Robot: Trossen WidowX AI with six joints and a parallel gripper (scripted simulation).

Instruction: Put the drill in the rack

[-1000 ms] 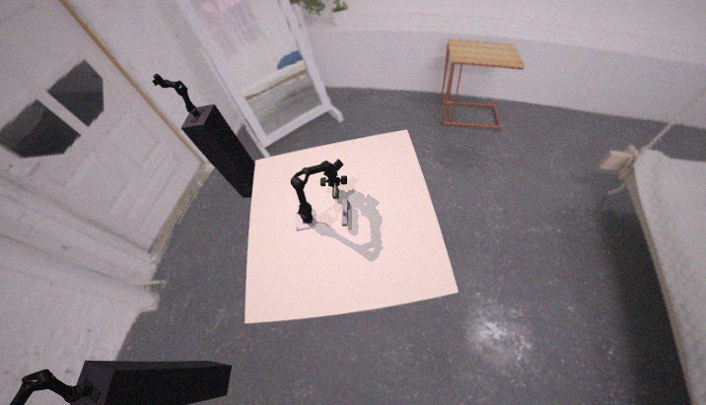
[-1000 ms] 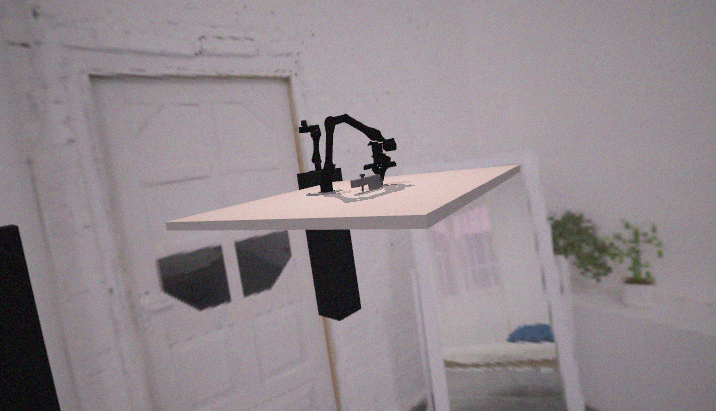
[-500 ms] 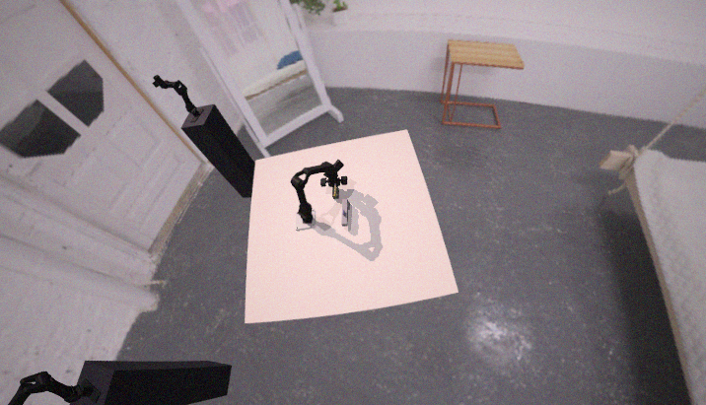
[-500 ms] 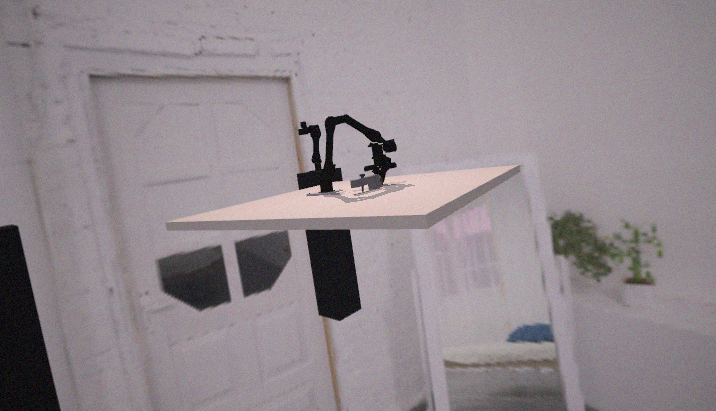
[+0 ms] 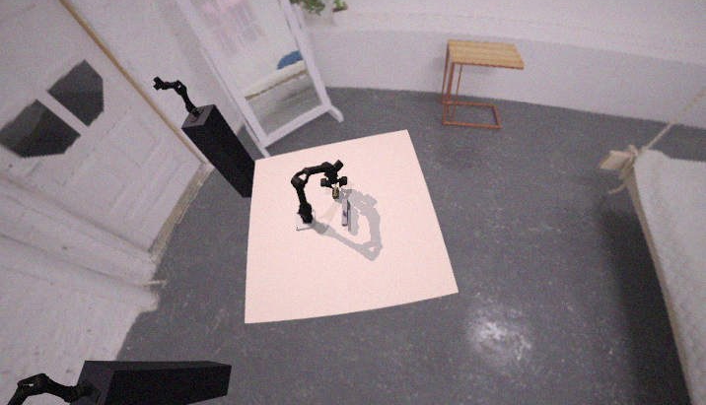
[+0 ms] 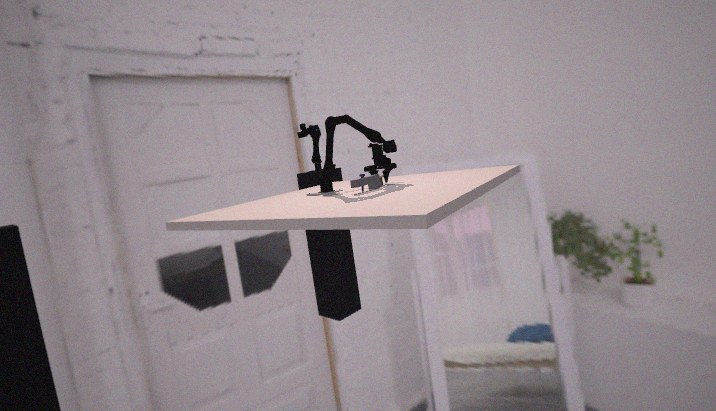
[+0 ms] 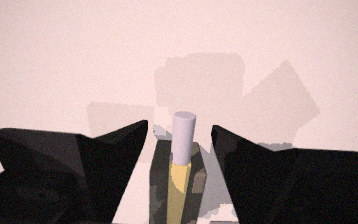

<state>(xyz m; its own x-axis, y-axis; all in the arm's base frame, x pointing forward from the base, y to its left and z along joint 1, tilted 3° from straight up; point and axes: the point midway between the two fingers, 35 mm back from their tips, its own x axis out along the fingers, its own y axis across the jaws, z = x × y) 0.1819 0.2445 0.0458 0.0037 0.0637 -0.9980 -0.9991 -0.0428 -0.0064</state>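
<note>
My gripper tip is now 40 mm to the left of the drill and 40 mm below it. The rest, counted from my gripper tip: blue key (240 mm to the right, 80 mm ahead, 40 mm above); grey stepped rack (50 mm to the right, 10 mm above).
</note>
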